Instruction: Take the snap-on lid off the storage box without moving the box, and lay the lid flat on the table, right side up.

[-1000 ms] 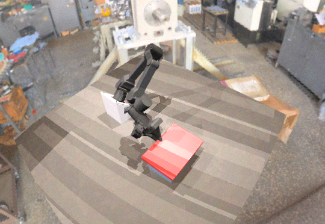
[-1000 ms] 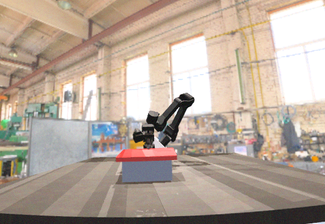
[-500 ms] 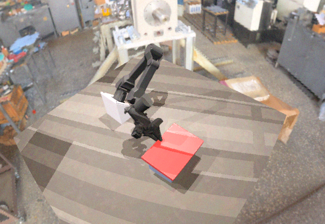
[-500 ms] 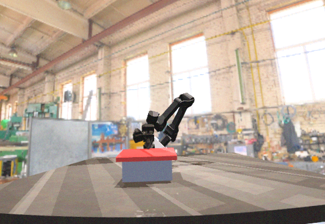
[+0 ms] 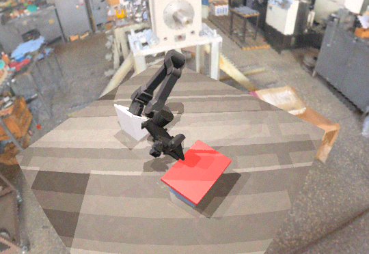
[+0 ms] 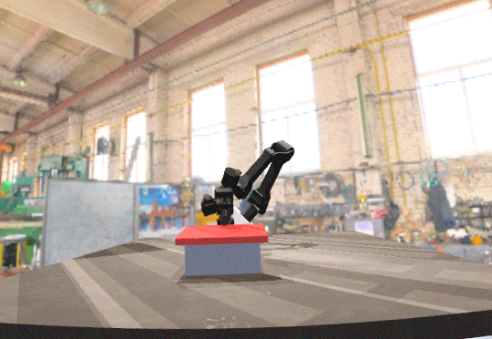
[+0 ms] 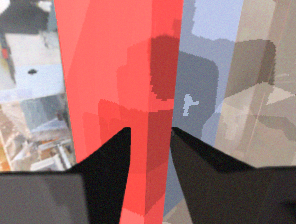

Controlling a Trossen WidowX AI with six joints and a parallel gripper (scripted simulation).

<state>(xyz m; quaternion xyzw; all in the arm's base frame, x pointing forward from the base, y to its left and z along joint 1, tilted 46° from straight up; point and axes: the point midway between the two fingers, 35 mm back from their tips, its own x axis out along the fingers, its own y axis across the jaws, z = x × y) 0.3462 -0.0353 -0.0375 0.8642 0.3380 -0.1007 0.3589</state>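
Right now the flat red lid is 8 cm ahead of my gripper tip. Also, from my gripper tip: storage box 7 cm ahead, 6 cm below.
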